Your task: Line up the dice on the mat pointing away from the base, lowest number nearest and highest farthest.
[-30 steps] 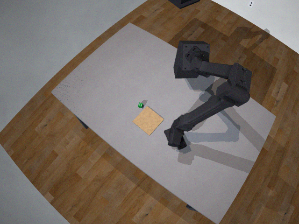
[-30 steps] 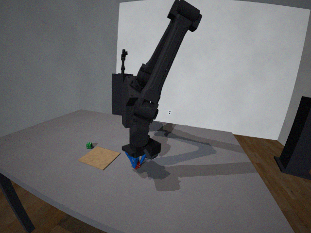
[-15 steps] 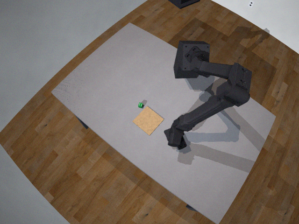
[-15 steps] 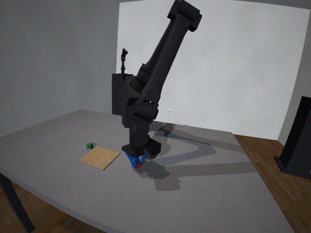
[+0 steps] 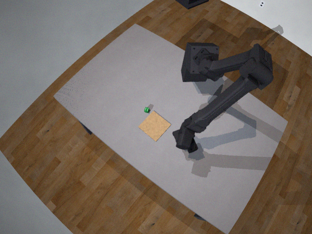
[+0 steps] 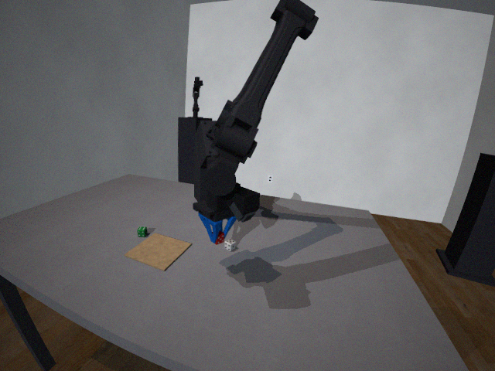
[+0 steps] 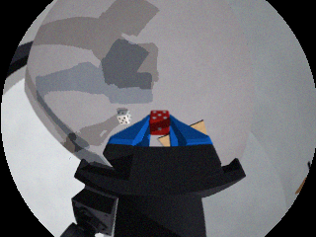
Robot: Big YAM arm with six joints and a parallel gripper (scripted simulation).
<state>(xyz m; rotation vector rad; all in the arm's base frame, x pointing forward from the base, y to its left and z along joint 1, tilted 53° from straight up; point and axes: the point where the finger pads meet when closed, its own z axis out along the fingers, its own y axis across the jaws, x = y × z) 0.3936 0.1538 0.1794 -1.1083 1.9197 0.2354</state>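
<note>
Right now my hand is 180 mm to the left of the tan mat, 90 mm above it and 40 mm short of it. The rest, counted from my hand: red die: right at my hand; then green die: 290 mm to the right, 80 mm below, 20 mm ahead; then white die: 90 mm behind, 80 mm below, 20 mm to the right.
</note>
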